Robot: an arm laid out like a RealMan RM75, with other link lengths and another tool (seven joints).
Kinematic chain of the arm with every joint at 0, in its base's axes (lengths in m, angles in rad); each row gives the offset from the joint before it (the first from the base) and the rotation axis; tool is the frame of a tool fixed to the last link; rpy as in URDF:
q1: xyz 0 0 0.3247 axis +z
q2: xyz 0 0 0 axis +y
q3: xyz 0 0 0.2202 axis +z
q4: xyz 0 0 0 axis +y
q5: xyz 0 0 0.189 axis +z
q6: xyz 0 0 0 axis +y
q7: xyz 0 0 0.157 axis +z
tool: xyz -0.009 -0.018 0.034 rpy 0 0.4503 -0.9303
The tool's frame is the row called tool.
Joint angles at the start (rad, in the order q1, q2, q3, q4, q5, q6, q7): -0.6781, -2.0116, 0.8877, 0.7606, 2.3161, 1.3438, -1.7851
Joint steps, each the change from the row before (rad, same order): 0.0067, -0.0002, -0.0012, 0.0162, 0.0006, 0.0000, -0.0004; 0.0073, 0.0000, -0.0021, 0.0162, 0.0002, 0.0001, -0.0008; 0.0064, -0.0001, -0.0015, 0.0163, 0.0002, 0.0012, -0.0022; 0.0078, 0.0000, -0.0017, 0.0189, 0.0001, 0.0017, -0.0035; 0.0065, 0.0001, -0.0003, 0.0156, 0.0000, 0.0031, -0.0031; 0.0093, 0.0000, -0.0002, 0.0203, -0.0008, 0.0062, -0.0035
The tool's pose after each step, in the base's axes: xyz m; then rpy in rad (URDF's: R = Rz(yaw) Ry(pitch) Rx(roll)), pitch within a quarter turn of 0, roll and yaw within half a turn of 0. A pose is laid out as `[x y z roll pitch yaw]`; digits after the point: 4 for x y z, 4 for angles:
[-0.2438 0.3726 0.0724 -3.0151 -0.7600 1.3972]
[-0.2445 0.3736 0.0757 -3.0075 -0.7712 1.3895]
[-0.2448 0.3745 0.0789 -3.0006 -0.7810 1.3823]
[-0.2452 0.3753 0.0826 -2.9929 -0.7922 1.3754]
[-0.2455 0.3756 0.0854 -2.9869 -0.7991 1.3697]
[-0.2458 0.3754 0.0888 -2.9812 -0.8062 1.3637]

